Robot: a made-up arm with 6 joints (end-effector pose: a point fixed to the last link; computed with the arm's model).
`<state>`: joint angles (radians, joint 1 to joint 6).
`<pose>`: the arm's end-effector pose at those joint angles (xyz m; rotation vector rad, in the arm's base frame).
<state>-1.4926 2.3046 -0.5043 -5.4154 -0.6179 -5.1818</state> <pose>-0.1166 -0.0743 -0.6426 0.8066 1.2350 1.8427</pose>
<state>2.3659 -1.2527 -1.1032 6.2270 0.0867 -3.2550</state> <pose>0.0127 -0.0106 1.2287 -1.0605 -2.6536 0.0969</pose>
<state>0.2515 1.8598 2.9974 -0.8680 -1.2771 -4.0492</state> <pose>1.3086 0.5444 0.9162 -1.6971 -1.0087 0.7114</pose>
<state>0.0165 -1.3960 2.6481 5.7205 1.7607 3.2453</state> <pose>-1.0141 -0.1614 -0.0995 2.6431 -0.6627 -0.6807</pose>
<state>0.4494 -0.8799 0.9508 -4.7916 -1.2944 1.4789</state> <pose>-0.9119 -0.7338 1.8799 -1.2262 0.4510 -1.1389</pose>
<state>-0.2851 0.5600 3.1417 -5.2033 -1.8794 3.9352</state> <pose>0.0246 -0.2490 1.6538 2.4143 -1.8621 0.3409</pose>
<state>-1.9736 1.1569 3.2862 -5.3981 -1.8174 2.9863</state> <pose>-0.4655 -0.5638 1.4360 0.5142 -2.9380 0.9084</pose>
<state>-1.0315 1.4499 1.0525 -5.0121 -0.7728 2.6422</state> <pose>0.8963 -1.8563 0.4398 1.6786 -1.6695 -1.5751</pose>
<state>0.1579 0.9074 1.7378 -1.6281 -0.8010 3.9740</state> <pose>1.3180 0.4103 1.9800 -2.2108 -1.5248 -0.5844</pose>
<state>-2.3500 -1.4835 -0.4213 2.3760 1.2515 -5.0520</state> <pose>0.5791 0.3278 1.2934 1.6898 -1.7438 -0.8881</pose>
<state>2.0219 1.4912 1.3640 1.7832 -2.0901 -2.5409</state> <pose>-0.5553 1.6839 0.7883 0.9516 -0.2531 0.0696</pose>
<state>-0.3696 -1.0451 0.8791 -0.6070 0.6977 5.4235</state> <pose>-1.4433 0.4506 1.7634 0.4926 -2.2512 1.4097</pose>
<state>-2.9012 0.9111 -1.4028 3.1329 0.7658 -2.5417</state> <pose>-0.3556 -0.0889 0.4806 2.5244 0.3215 0.0128</pose>
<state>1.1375 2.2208 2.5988 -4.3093 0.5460 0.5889</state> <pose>0.6169 1.6475 0.3446 -1.8297 -2.0184 0.3380</pose>
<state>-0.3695 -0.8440 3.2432 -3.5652 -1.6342 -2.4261</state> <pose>-0.7199 0.1574 0.3897 -0.7002 0.8299 -0.5231</pose>
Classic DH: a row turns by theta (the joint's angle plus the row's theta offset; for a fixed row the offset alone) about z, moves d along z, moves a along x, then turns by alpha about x. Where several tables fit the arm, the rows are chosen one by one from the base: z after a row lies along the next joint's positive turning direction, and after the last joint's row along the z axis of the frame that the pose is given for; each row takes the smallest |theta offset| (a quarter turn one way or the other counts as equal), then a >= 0, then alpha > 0; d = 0 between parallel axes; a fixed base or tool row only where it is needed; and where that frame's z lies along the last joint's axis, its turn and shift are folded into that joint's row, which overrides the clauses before.
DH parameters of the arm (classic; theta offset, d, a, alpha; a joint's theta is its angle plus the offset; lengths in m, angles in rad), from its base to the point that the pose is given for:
joint 1: 0 0.4986 0.0902 -1.5708
joint 2: -1.5708 0 1.0826 3.1416
joint 3: 0 0 0.226 -1.5708
joint 4: 0 -0.6946 0 1.5708
joint 5: 0 0 0 -1.5708
joint 6: 1.5708 -0.2761 0 1.5708
tool (fixed): -1.5708 0 0 0

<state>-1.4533 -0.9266 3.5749 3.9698 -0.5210 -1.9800</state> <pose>0.0233 0.6664 0.1686 -0.5155 1.1753 0.2146</pose>
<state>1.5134 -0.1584 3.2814 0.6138 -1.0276 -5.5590</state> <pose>0.0859 -0.8777 1.2903 1.2564 -1.1537 -0.2905</pose>
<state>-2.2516 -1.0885 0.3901 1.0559 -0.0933 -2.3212</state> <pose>0.6070 0.7850 1.9857 -0.6823 -1.5350 -0.8811</pose>
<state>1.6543 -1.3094 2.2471 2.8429 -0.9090 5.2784</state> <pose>0.1950 -1.5607 0.0326 1.9941 0.1750 -1.6332</pose>
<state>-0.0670 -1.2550 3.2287 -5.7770 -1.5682 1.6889</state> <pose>-1.1180 -0.0592 0.1611 0.1725 -1.7018 -2.0502</pose>
